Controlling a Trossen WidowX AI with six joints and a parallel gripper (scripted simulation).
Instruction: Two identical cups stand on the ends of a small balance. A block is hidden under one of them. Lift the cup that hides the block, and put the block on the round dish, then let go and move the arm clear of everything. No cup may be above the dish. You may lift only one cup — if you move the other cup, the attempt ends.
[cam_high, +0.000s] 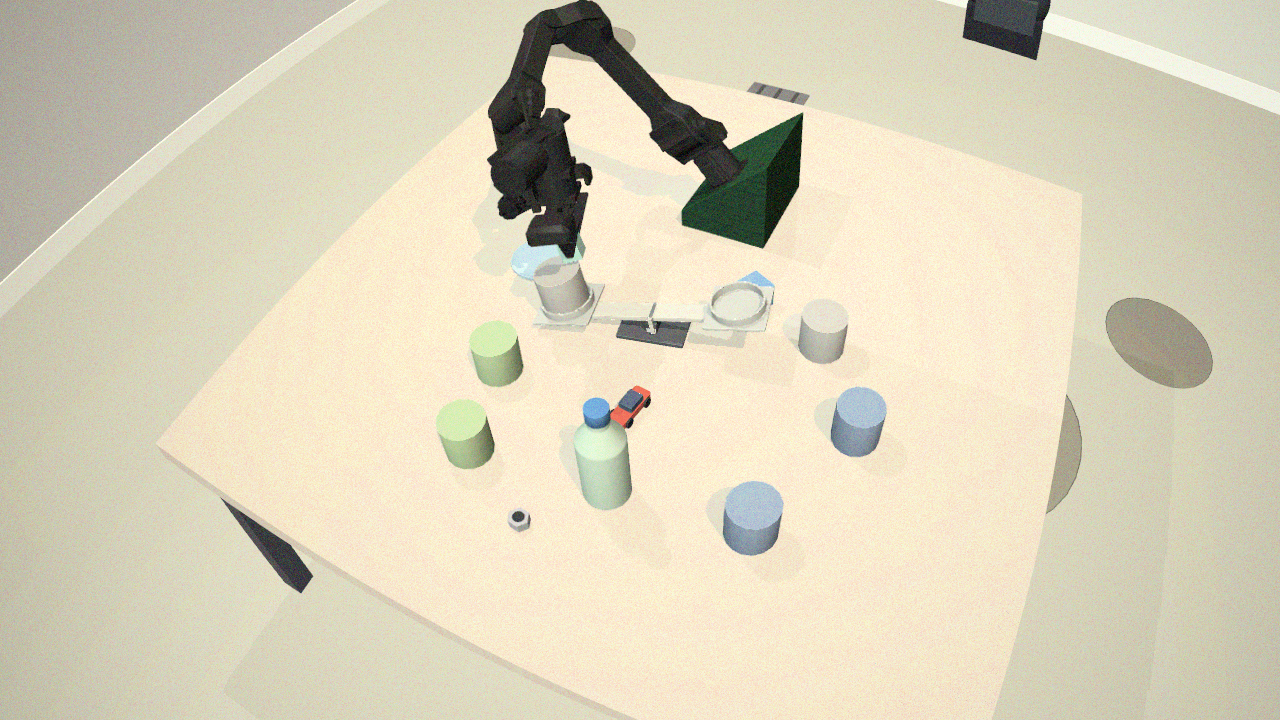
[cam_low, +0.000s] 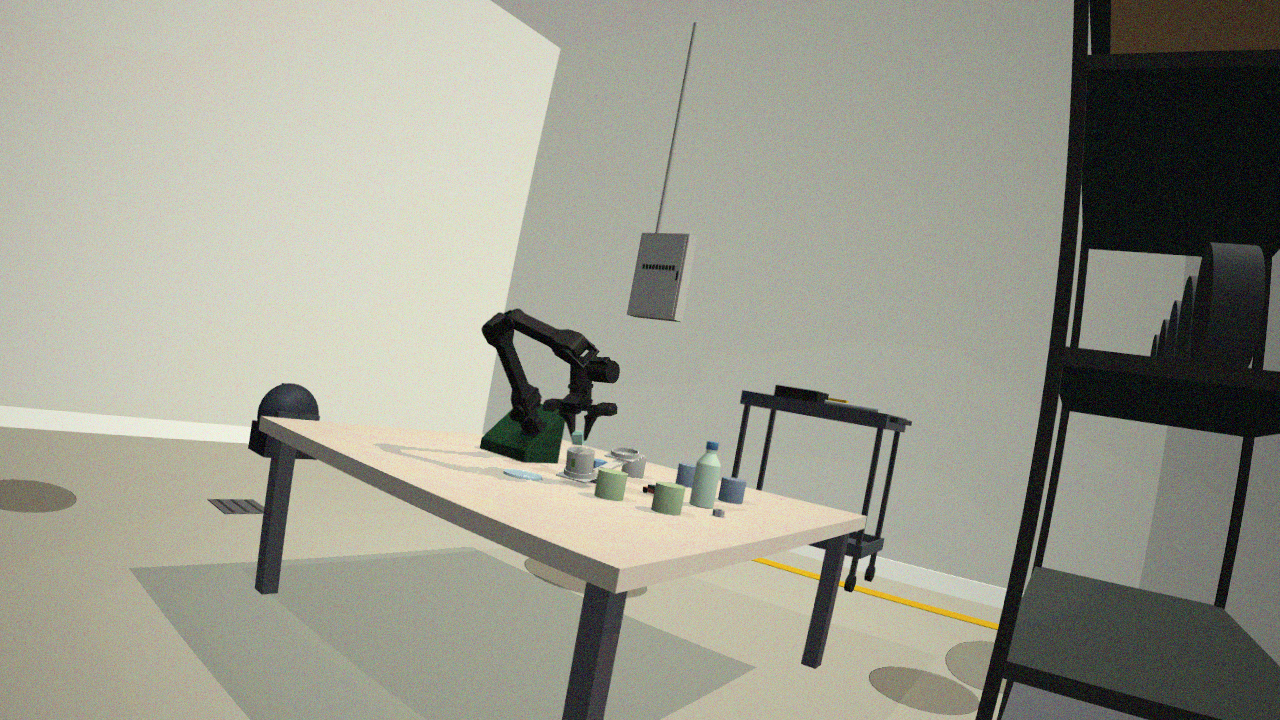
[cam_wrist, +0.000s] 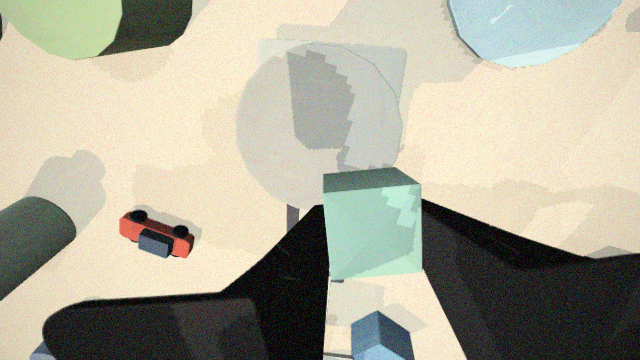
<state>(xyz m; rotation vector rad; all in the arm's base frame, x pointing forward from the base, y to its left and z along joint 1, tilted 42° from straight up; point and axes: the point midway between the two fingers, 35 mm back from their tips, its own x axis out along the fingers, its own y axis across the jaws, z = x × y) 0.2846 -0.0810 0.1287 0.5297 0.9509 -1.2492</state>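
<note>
Now: the round dish 80 mm behind my gripper tip, 110 mm to the right of it and 110 mm below it. The rest, counted from my gripper tip: light blue box (100 mm behind, 240 mm to the left, 90 mm below); red toy car (160 mm ahead, 160 mm to the left, 100 mm below); balance (10 mm ahead, 130 mm to the left, 90 mm below).
</note>
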